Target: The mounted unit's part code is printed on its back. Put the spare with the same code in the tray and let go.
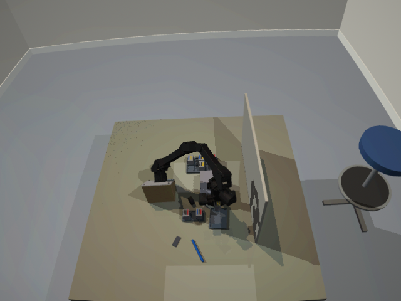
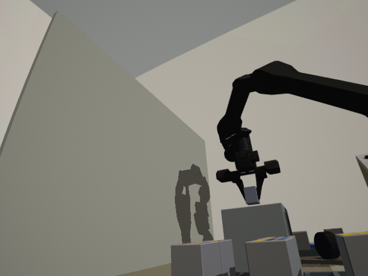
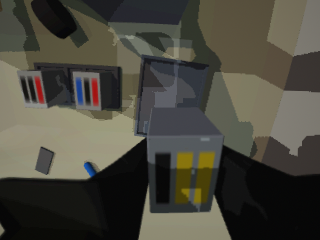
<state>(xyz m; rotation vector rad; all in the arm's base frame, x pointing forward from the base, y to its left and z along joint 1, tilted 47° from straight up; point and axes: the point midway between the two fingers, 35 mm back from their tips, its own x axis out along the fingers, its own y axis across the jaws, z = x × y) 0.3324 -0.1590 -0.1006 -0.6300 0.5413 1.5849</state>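
Right now the dark tray is 14 cm below my gripper tip. Round my gripper tip: tall upright board (19 cm ahead, 19 cm to the left, 8 cm above); then grey mounted unit (5 cm behind, 19 cm to the left, 9 cm below); then blue pen (11 cm behind, 19 cm to the right, 14 cm below).
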